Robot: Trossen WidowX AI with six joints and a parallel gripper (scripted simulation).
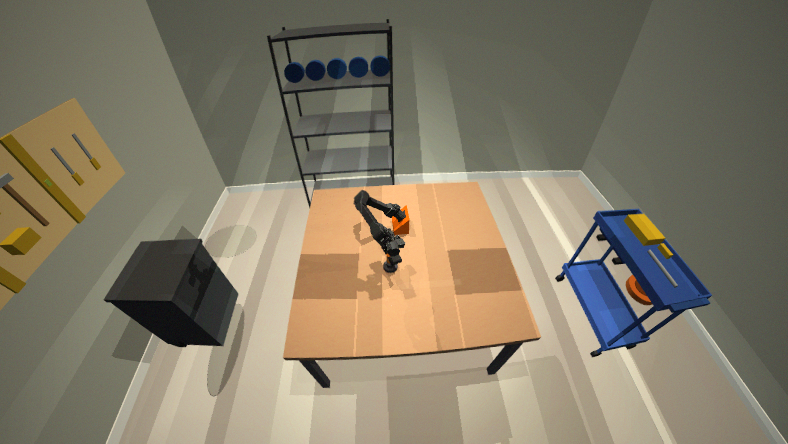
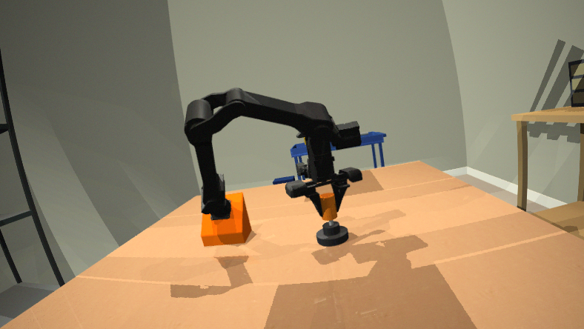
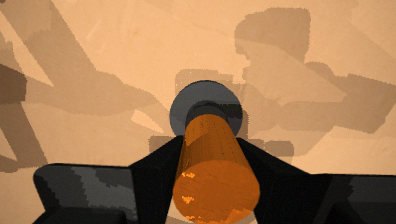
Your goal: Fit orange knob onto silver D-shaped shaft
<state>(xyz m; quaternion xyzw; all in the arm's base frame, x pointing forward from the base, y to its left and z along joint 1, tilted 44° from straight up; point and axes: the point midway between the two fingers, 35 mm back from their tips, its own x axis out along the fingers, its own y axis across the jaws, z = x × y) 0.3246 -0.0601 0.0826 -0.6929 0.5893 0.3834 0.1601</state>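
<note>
My gripper tip is 40 mm above the pedestal. Round my gripper tip: orange knob (30 mm above).
</note>
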